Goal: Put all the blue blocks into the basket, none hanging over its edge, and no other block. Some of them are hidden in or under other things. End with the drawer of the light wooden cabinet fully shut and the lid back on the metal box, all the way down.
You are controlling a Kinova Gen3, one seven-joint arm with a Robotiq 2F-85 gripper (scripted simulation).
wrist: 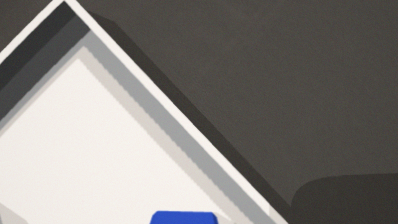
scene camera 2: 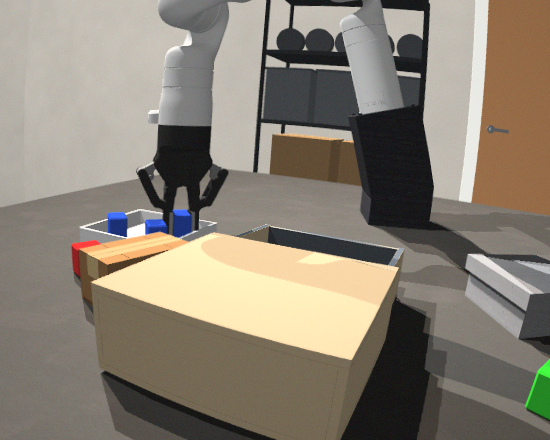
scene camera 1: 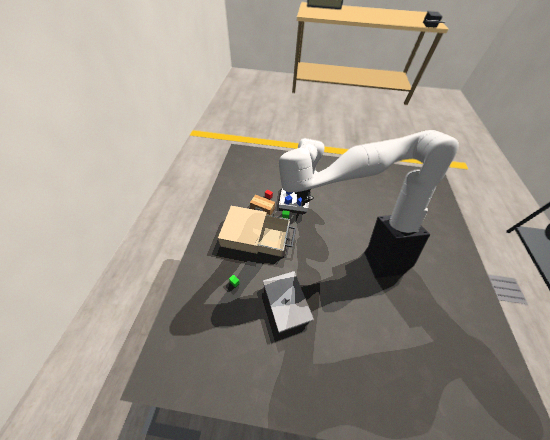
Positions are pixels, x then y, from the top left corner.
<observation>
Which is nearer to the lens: the basket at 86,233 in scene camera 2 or the brown box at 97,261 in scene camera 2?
The brown box.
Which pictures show the light wooden cabinet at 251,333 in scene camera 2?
Scene camera 2 and scene camera 1 only.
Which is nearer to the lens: the light wooden cabinet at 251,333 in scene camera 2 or the basket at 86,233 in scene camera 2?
The light wooden cabinet.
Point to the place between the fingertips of the gripper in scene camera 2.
180,236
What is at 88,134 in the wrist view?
A basket.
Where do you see a light wooden cabinet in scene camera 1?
At 241,230
</observation>
